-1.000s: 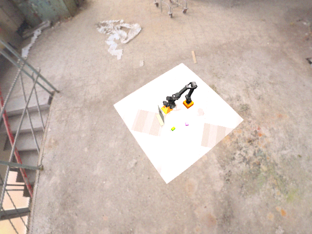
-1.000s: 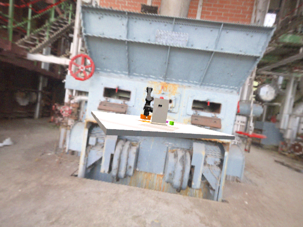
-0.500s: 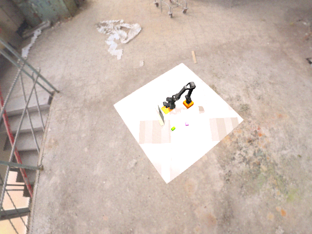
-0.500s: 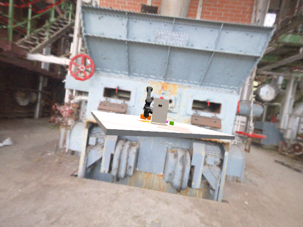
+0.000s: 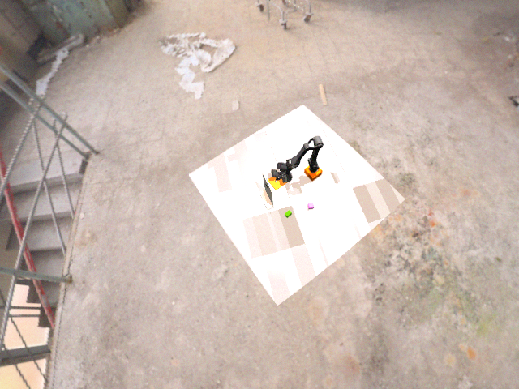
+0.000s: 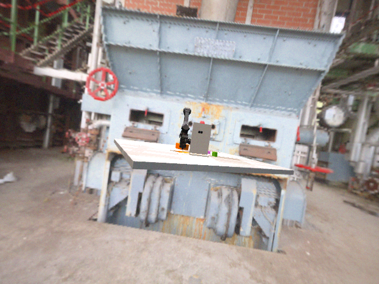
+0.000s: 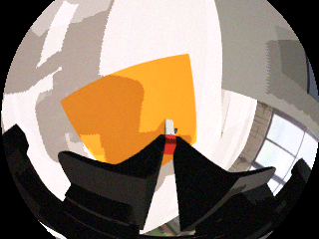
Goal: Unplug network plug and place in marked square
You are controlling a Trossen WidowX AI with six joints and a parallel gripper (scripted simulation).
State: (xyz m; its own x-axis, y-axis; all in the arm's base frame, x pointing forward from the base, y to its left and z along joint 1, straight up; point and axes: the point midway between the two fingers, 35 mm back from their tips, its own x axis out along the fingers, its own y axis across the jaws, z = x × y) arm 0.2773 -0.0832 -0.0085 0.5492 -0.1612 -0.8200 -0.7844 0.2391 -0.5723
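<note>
My gripper tip is 10 mm past the orange marked square and 20 mm above it. Also, from my gripper tip: network plug right at my gripper tip; upright grey panel 140 mm ahead, 100 mm to the left, 100 mm above.
</note>
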